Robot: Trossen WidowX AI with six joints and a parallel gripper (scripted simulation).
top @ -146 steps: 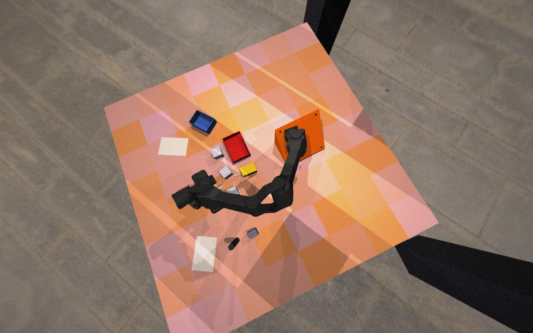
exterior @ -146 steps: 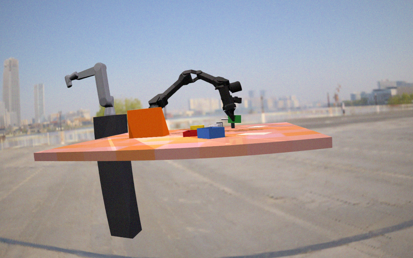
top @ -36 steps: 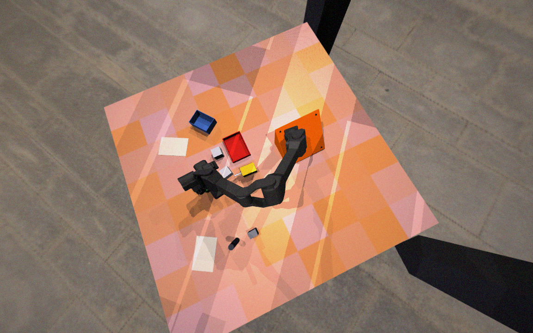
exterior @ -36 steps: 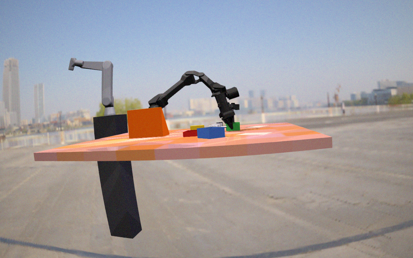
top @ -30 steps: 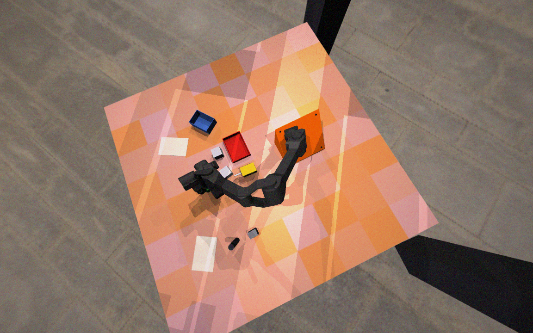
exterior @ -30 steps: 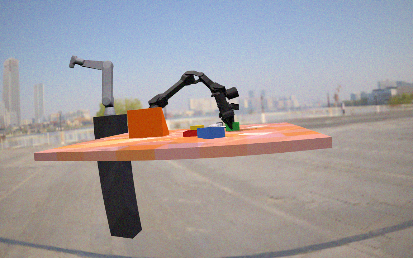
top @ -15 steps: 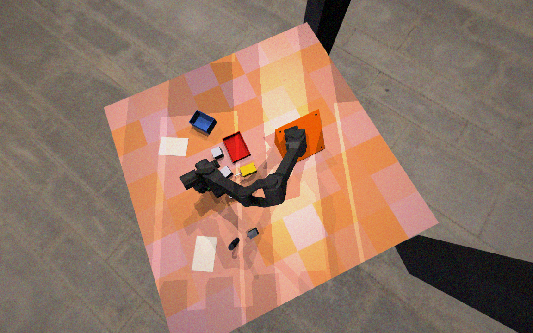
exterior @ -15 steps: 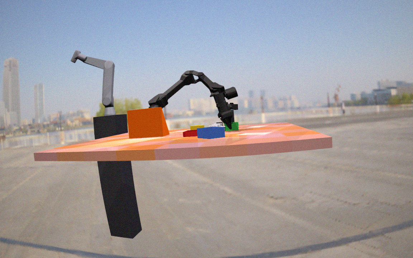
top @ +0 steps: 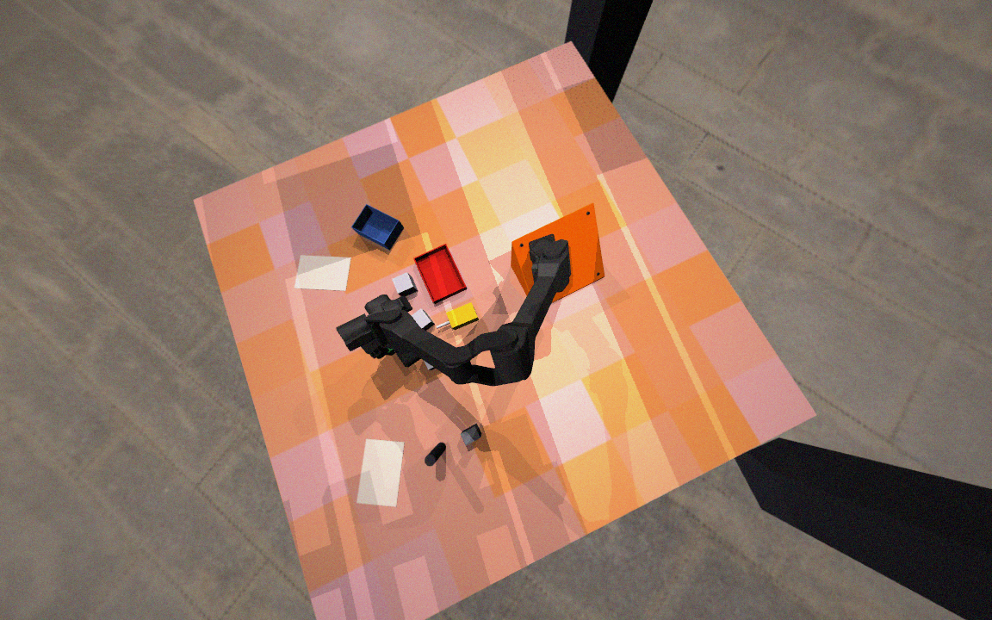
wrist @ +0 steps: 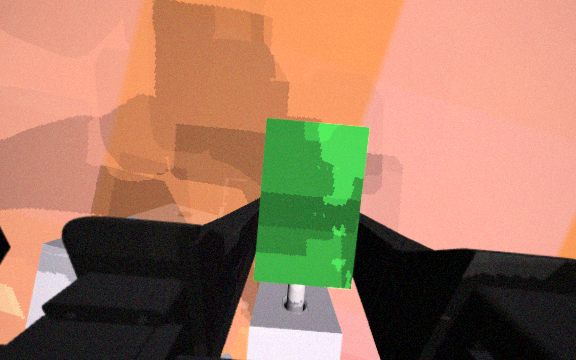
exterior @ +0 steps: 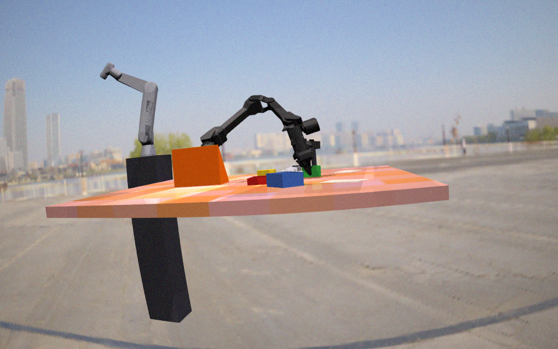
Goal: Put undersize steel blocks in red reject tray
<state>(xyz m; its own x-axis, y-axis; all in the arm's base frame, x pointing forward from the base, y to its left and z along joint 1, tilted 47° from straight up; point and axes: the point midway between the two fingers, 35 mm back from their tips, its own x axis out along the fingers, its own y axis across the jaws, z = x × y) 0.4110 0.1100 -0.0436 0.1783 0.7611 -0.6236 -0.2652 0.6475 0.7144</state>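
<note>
Now: gripper tip 15 cm past the yellow gauge, 1 cm to the right of it and 1 cm below it. Also, from my gripper tip: green GO gauge: 2 cm behind, 1 cm to the right, 1 cm above; then red reject tray: 17 cm behind, 13 cm to the right, 1 cm below; then small dark cube: 30 cm to the left, 9 cm behind, 1 cm above.
</note>
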